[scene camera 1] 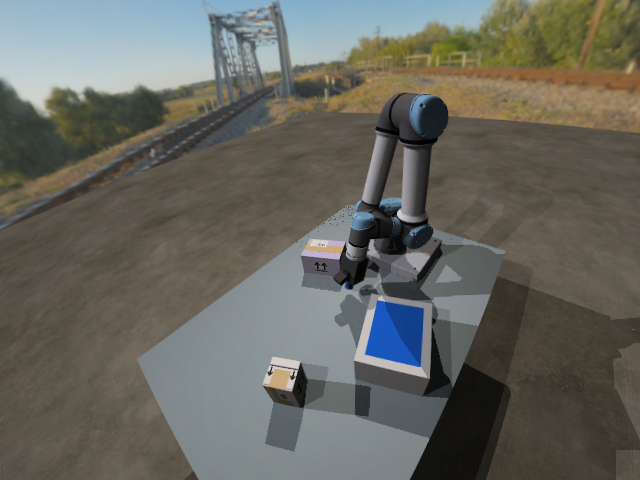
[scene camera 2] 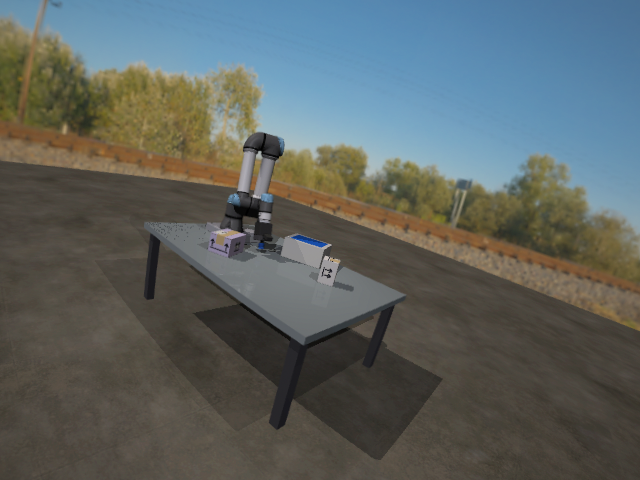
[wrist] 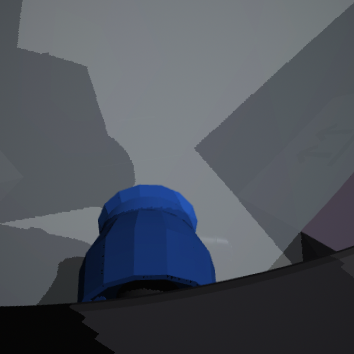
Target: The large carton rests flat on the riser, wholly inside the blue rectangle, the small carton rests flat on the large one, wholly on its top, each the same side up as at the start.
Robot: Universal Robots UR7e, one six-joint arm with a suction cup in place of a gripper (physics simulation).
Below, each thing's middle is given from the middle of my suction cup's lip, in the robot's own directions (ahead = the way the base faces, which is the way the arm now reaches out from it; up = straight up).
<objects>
My suction cup is now 3 cm past the large carton (scene camera 1: 319, 256), 20 cm to the left of it and 1 cm below it. The rest, counted from my suction cup: small carton (scene camera 1: 285, 382): 40 cm ahead, 17 cm to the left, 2 cm above; riser (scene camera 1: 394, 351): 7 cm ahead, 29 cm to the left, 1 cm above.
</objects>
